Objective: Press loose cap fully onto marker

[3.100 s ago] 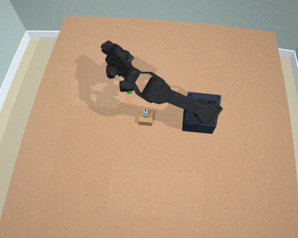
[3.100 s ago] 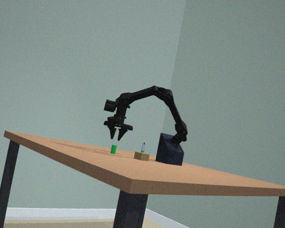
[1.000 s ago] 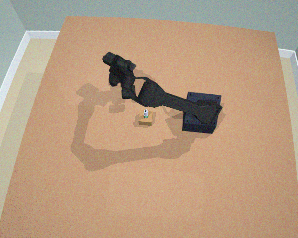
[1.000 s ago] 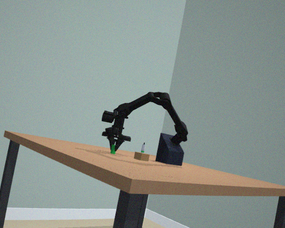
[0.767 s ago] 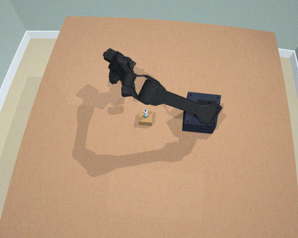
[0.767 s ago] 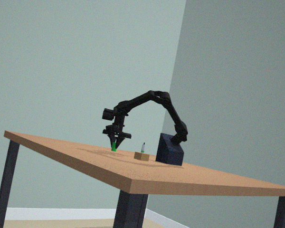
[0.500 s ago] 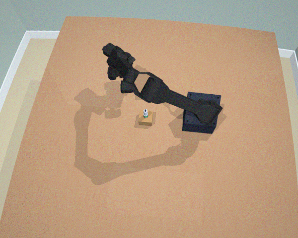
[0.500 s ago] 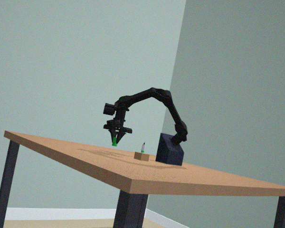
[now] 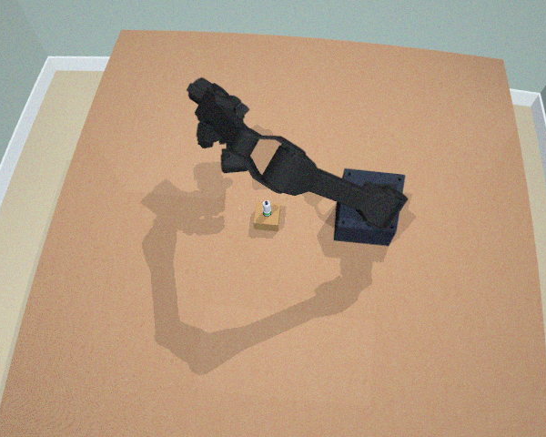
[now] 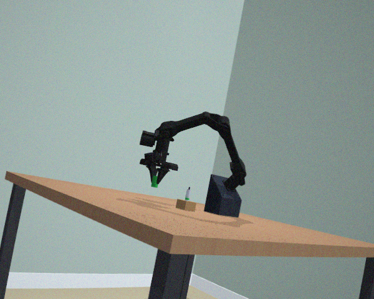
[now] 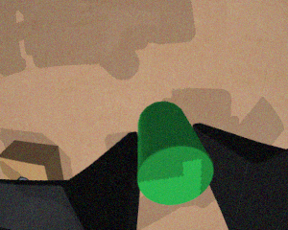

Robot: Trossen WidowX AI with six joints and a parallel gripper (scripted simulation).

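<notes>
Now: the holder block 130 mm to the left of my gripper tip, 90 mm behind it and 70 mm below it. Also, from my gripper tip: green cap (10 mm above).
</notes>
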